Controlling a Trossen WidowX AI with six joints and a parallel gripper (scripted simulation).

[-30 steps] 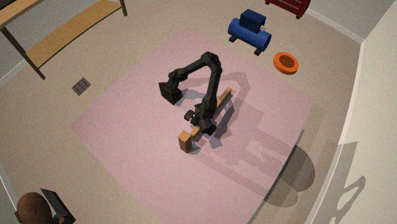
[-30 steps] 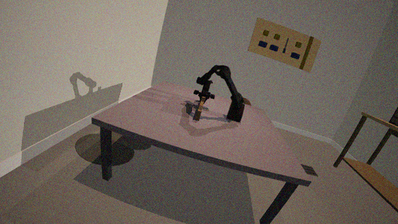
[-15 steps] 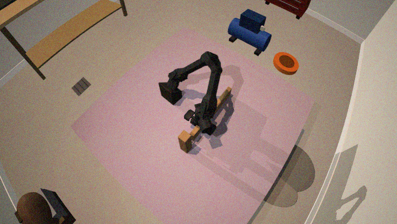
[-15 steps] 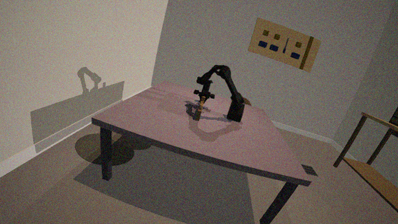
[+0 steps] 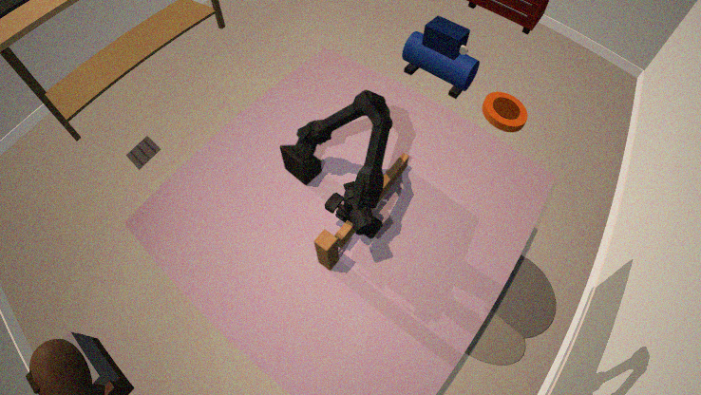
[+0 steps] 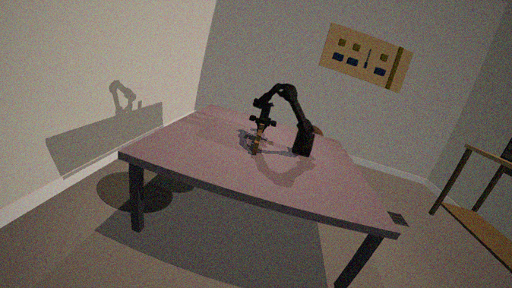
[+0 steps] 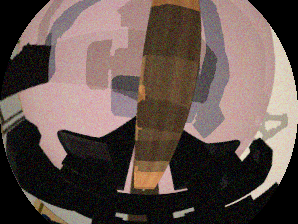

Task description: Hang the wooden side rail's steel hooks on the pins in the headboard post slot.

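Now: the upright headboard post 10 mm ahead of my gripper tip, 140 mm to the right of it and 60 mm above it.
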